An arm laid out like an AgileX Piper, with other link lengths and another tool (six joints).
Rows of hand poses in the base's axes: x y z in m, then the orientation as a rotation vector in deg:
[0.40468 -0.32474 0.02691 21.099 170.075 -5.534]
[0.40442 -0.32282 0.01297 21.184 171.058 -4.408]
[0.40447 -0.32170 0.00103 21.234 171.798 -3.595]
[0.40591 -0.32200 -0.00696 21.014 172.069 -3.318]
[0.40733 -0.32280 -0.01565 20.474 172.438 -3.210]
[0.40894 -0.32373 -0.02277 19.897 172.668 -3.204]
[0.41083 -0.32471 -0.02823 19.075 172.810 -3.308]
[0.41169 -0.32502 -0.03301 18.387 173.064 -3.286]
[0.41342 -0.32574 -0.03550 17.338 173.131 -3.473]
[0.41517 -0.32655 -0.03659 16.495 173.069 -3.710]
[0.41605 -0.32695 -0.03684 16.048 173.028 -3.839]
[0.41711 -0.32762 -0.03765 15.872 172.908 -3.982]
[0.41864 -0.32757 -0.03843 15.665 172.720 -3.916]
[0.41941 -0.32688 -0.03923 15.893 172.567 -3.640]
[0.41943 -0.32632 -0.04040 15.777 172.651 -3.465]
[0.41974 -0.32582 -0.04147 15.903 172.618 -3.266]
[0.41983 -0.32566 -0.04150 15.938 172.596 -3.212]
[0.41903 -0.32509 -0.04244 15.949 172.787 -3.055]
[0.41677 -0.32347 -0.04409 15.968 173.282 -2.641]
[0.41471 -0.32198 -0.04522 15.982 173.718 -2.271]
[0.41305 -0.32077 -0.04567 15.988 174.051 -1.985]
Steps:
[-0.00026 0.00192 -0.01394 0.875 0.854 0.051]
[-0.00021 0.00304 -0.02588 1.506 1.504 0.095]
[0.00123 0.00274 -0.03387 1.708 1.723 0.267]
[0.00265 0.00194 -0.04256 1.793 2.027 0.644]
[0.00426 0.00101 -0.04968 1.791 2.202 1.033]
[0.00615 0.00003 -0.05514 1.691 2.283 1.573]
[0.00701 -0.00028 -0.05992 1.697 2.476 2.035]
[0.00874 -0.00100 -0.06241 1.522 2.481 2.715]
[0.01049 -0.00181 -0.06350 1.309 2.385 3.254]
[0.01137 -0.00221 -0.06375 1.194 2.327 3.539]
[0.01243 -0.00288 -0.06456 1.074 2.212 3.644]
[0.01396 -0.00283 -0.06534 1.080 2.006 3.778]
[0.01473 -0.00214 -0.06614 1.253 1.841 3.637]
[0.01475 -0.00158 -0.06731 1.371 1.899 3.725]
[0.01506 -0.00108 -0.06838 1.503 1.855 3.651]
[0.01515 -0.00092 -0.06841 1.538 1.830 3.630]
[0.01435 -0.00035 -0.06935 1.665 2.004 3.636]
[0.01209 0.00127 -0.07100 2.000 2.455 3.660]
[0.01003 0.00276 -0.07213 2.296 2.853 3.682]
[0.00837 0.00397 -0.07258 2.524 3.156 3.702]

